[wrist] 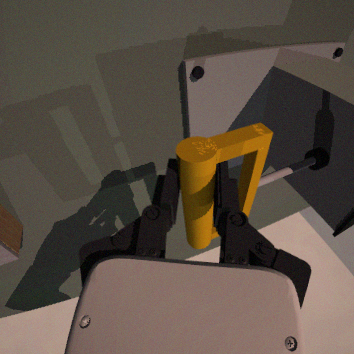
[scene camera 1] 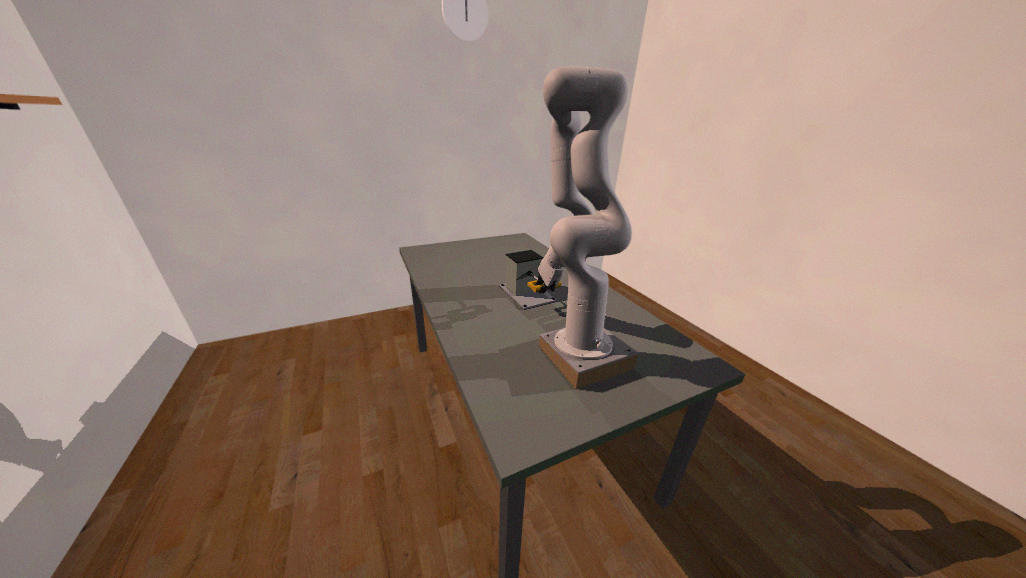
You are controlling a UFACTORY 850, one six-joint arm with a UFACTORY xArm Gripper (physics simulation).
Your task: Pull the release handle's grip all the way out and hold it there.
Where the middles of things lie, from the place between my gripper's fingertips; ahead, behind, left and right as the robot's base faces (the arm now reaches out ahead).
I see the light base plate [wrist: 224,91] 15 cm ahead of my hand, 5 cm to the right of it and 10 cm below it.
